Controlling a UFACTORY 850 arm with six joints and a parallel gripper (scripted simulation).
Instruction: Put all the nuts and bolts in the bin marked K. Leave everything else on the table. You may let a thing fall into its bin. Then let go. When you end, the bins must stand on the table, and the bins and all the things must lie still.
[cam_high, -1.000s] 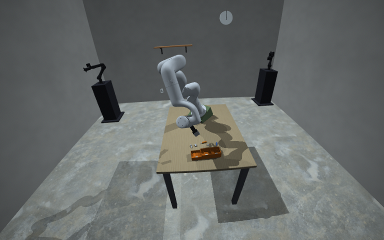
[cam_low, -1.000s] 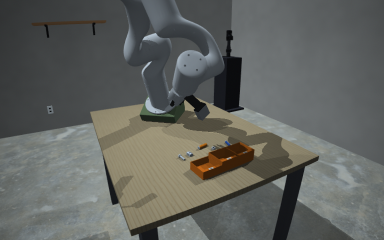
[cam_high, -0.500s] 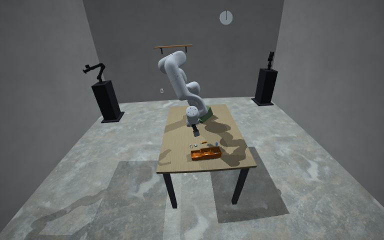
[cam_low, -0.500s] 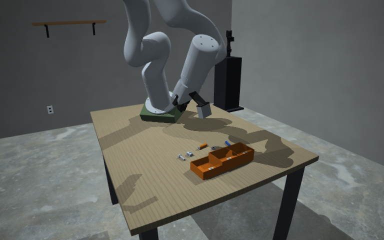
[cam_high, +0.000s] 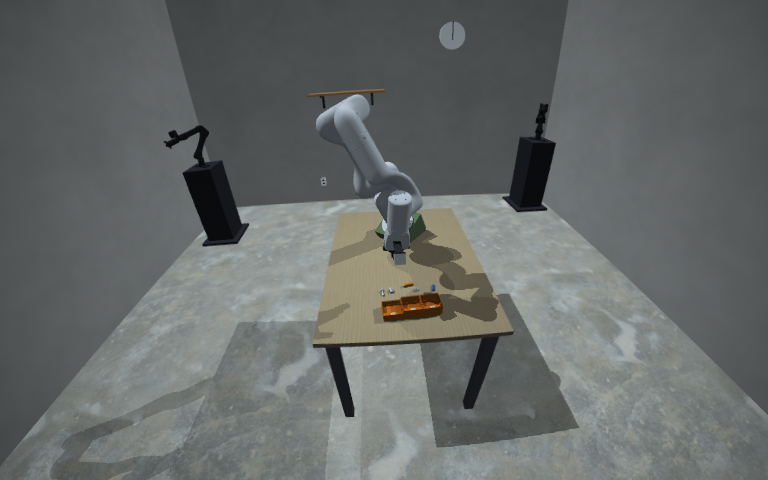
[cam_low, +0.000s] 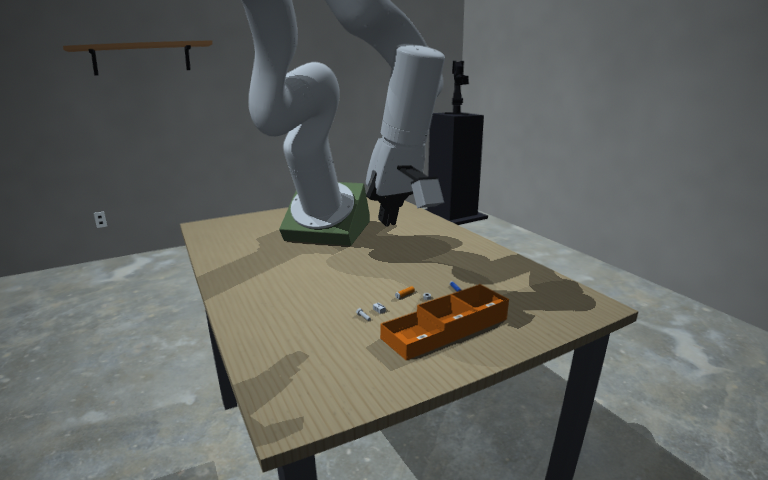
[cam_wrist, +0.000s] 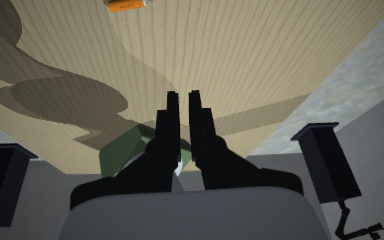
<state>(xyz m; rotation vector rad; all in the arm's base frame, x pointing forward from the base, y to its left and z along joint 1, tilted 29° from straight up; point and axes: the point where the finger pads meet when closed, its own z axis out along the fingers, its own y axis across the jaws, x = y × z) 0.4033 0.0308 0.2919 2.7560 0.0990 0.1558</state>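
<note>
My gripper is now 130 mm short of the orange three-compartment bin, 50 mm to the right of it and 180 mm above it. Round my hand: silver bolt 70 mm to the right, 200 mm below; grey sharpener-like block 20 mm to the right, 200 mm below; orange cylinder 30 mm behind, 60 mm to the left, 200 mm below.
</note>
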